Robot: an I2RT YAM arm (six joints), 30 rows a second.
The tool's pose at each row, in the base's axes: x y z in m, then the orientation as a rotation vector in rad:
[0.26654, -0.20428, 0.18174, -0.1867, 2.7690, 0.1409]
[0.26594, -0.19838, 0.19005, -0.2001, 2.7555, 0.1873]
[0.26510, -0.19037, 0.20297, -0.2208, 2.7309, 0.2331]
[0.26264, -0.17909, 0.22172, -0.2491, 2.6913, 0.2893]
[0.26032, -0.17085, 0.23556, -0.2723, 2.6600, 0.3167]
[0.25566, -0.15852, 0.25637, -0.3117, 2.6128, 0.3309]
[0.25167, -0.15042, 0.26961, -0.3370, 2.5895, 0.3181]
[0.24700, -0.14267, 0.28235, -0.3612, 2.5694, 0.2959]
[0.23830, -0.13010, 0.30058, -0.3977, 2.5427, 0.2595]
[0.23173, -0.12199, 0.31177, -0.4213, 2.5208, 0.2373]
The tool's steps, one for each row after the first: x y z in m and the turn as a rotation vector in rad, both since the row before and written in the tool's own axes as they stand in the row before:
[-0.00310, 0.00652, -0.00722, -0.0339, -0.0119, -0.0044]
[-0.00494, 0.00934, -0.01096, -0.0346, -0.0213, -0.0108]
[-0.00648, 0.01390, -0.01580, -0.0435, -0.0339, -0.0165]
[-0.00488, 0.01070, -0.01125, -0.0231, -0.0263, -0.0164]
[-0.00700, 0.01657, -0.01683, -0.0170, -0.0389, -0.0329]
[-0.00437, 0.01109, -0.01071, 0.0045, -0.0182, -0.0242]
[-0.00394, 0.01072, -0.01066, 0.0114, -0.0150, -0.0249]
[-0.00487, 0.01704, -0.01588, 0.0192, -0.0183, -0.0378]
[-0.00266, 0.01092, -0.01038, 0.0117, -0.0159, -0.0252]

